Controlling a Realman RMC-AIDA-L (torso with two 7-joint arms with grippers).
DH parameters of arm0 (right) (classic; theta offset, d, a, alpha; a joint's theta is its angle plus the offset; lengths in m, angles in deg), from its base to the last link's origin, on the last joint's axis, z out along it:
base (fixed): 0 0 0 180
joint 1: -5.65 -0.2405 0 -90
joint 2: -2.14 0 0 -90
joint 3: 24.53 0.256 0 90
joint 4: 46.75 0 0 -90
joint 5: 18.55 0.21 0 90
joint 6: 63.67 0 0 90
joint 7: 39.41 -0.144 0 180
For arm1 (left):
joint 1: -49.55 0.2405 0 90
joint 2: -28.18 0 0 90
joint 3: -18.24 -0.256 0 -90
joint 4: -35.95 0 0 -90
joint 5: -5.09 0.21 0 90
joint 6: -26.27 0 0 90
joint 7: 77.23 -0.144 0 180
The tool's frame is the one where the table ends.
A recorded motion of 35 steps. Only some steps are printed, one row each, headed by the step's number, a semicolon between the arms.
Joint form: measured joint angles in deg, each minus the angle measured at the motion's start. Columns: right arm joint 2, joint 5, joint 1, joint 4, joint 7, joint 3, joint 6; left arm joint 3, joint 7, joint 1, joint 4, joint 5, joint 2, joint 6.
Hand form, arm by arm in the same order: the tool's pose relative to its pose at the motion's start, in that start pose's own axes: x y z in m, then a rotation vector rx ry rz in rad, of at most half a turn. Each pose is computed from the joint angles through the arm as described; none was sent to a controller.
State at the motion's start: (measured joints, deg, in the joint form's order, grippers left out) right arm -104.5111 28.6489 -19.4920 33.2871 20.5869 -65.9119 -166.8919; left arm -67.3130 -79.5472 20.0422 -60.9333 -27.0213 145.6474 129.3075
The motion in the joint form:
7: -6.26 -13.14 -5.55 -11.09 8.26 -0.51 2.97; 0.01 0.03 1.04 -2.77 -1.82 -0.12 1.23
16: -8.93 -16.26 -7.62 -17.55 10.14 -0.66 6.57; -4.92 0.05 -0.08 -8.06 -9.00 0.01 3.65
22: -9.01 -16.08 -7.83 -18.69 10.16 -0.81 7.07; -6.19 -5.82 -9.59 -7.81 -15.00 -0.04 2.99
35: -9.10 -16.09 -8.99 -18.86 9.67 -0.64 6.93; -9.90 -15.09 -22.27 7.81 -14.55 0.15 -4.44
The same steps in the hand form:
7: 0.0138 0.0146 0.0672 -0.1082 0.1470 -0.0441; -0.0041 0.0054 -0.0065 -0.0234 0.0110 0.0166
16: 0.0192 0.0268 0.1008 -0.1648 0.1763 -0.0384; -0.0059 0.0493 -0.0160 -0.1282 0.0049 0.1914
22: 0.0198 0.0283 0.1048 -0.1755 0.1759 -0.0331; 0.0245 0.0942 -0.0356 -0.2014 0.0713 0.4878
35: 0.0116 0.0295 0.1064 -0.1807 0.1683 -0.0391; 0.0697 0.1224 -0.0135 -0.1839 0.0498 0.7107

